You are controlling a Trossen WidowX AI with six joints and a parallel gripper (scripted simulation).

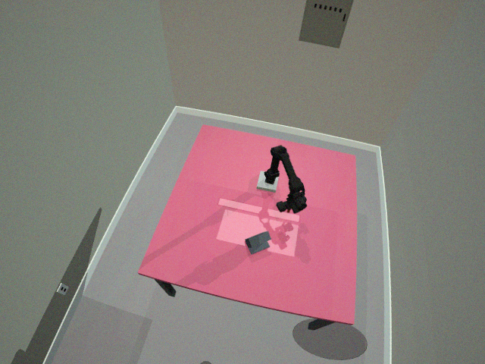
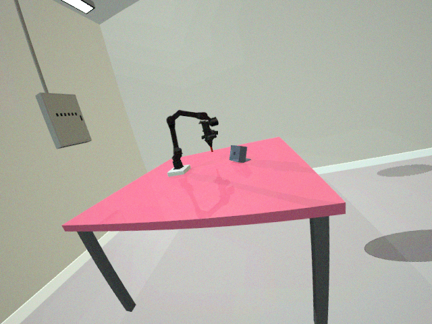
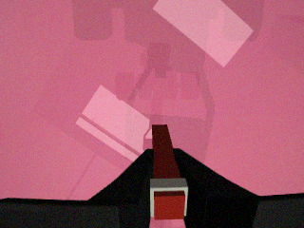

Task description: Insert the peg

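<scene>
My gripper tip is now 24 cm short of the sloped panel, 12 cm to the left of it and 6 cm above it. Round my gripper tip: peg: 2 cm above.
</scene>
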